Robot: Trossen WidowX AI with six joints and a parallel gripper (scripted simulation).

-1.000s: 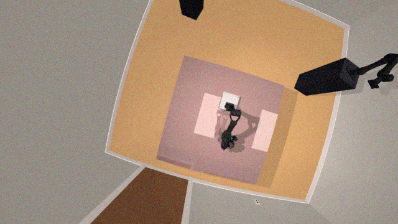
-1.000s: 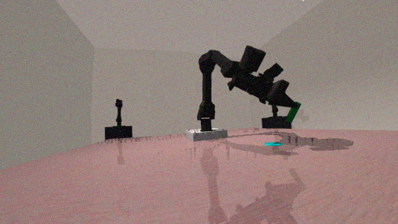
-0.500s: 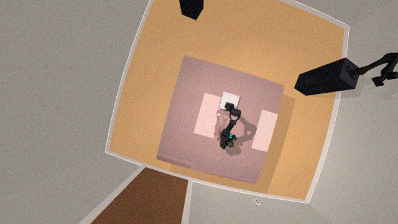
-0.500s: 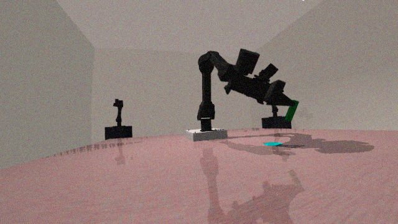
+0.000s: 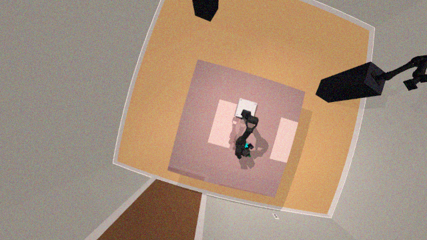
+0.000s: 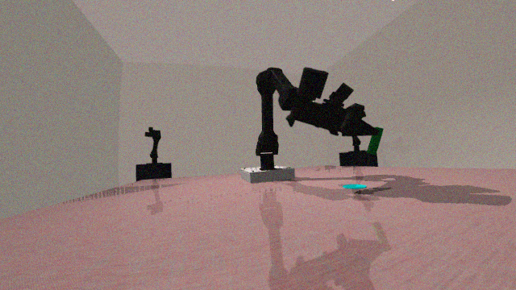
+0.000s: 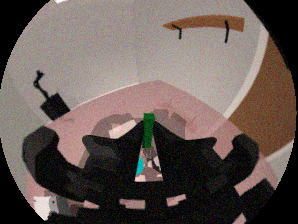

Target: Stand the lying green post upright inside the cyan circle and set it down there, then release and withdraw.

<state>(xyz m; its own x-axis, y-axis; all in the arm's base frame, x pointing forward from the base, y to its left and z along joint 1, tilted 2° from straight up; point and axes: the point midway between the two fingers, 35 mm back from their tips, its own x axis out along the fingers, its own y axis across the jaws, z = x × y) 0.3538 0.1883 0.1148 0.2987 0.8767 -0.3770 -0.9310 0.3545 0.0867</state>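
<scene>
Right now the cyan circle is 130 mm below my gripper tip, 60 mm behind it and 30 mm to the right of it. From my gripper tip the other things lie so: green post 20 mm below.
</scene>
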